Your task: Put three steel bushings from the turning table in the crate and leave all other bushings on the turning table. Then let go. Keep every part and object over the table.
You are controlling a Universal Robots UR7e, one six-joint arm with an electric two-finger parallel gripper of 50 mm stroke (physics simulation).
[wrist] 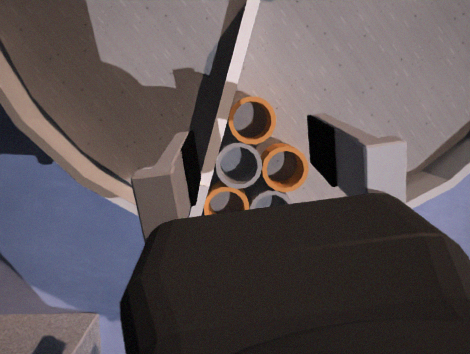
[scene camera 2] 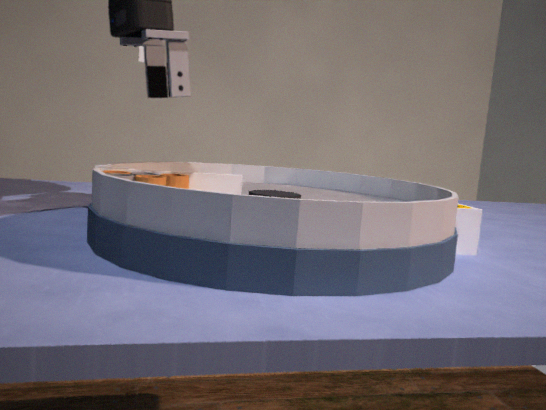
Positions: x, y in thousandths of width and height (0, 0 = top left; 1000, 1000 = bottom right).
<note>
In view: my gripper (scene camera 2: 309, 238) and a turning table (scene camera 2: 523, 565).
My gripper is seen too in the wrist view (wrist: 537, 417). The turning table also shows in the wrist view (wrist: 218, 270).
</note>
